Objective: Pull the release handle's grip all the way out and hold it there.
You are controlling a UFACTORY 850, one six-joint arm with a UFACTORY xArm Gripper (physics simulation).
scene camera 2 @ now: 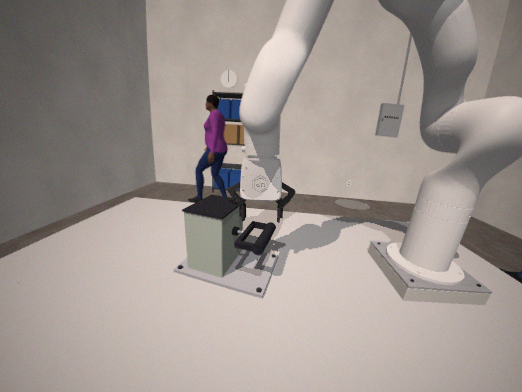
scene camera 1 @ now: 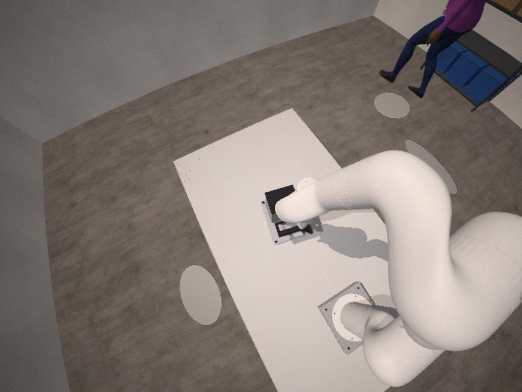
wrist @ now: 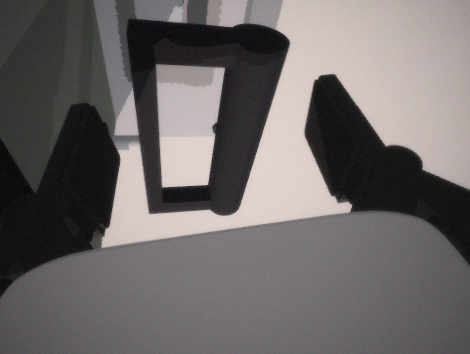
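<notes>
The release handle is a black rectangular frame with a thick round grip (scene camera 2: 265,239) (wrist: 245,120) on its outer side. It stands a short way off a pale green housing (scene camera 2: 205,245) (wrist: 40,100) with a black top (scene camera 1: 277,196) (scene camera 2: 212,206), on a grey plate (scene camera 1: 267,222) (scene camera 2: 240,285). A short piece of light rod shows at a black collar (scene camera 2: 235,231) on the housing. My gripper (scene camera 2: 261,220) (wrist: 210,117) is open and empty, pointing down above the handle. In the wrist view the handle shows between the spread fingers. In scene camera 1 the arm hides most of the gripper.
The white table (scene camera 1: 240,160) (scene camera 2: 125,325) bears the housing and my arm's base plate (scene camera 1: 356,288) (scene camera 2: 445,295). A person in a purple top (scene camera 1: 465,17) (scene camera 2: 215,131) is on the floor beyond the table, near a shelf unit with blue bins (scene camera 1: 462,69) (scene camera 2: 230,178).
</notes>
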